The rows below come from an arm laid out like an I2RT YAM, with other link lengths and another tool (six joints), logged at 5 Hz.
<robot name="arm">
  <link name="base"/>
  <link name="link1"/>
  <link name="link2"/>
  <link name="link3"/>
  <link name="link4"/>
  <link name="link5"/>
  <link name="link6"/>
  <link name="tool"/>
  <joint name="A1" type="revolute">
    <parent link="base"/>
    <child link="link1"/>
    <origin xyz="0 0 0.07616" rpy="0 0 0"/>
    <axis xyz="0 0 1"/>
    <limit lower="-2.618" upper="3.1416"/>
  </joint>
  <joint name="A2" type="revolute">
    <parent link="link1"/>
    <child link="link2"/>
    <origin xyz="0.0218 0.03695 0.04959" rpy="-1.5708 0 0"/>
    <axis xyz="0 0 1"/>
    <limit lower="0" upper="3.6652"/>
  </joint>
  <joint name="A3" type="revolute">
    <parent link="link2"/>
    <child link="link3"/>
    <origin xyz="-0.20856 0 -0.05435" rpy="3.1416 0 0"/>
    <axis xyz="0 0 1"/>
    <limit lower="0" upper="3.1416"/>
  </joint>
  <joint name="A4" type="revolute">
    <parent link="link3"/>
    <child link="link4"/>
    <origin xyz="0.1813 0.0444 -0.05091" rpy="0 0 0"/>
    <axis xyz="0 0 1"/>
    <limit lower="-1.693" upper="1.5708"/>
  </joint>
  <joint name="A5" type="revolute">
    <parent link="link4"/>
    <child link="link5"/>
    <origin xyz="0.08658 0.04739 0.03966" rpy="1.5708 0 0"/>
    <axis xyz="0 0 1"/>
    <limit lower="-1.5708" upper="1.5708"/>
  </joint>
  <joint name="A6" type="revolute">
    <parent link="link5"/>
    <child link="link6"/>
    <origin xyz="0.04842 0 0.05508" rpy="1.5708 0 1.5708"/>
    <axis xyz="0 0 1"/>
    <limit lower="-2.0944" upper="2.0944"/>
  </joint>
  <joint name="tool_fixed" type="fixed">
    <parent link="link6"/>
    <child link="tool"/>
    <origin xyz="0.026 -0.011 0.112" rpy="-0.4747 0 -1.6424"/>
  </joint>
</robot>
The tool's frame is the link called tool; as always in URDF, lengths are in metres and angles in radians.
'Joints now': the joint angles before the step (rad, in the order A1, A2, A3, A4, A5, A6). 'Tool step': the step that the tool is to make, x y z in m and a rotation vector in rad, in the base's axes. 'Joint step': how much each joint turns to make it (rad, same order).
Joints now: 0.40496 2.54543 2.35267 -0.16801 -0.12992 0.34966
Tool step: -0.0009 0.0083 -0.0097 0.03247 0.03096 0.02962
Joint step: 0.00229 0.03156 0.02738 -0.00697 -0.04059 0.02981
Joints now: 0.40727 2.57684 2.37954 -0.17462 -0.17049 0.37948
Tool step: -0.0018 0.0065 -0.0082 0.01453 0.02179 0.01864
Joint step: 0.00548 0.01957 0.01034 -0.00211 -0.02035 0.01587
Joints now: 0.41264 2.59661 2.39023 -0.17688 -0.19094 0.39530
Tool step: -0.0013 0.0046 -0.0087 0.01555 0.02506 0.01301
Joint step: 0.00273 0.02073 0.01230 -0.00448 -0.01875 0.01897
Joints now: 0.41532 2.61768 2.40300 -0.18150 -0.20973 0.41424
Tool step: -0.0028 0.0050 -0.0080 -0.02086 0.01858 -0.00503
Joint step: 0.01544 0.02123 0.03030 -0.03504 0.02331 -0.00236
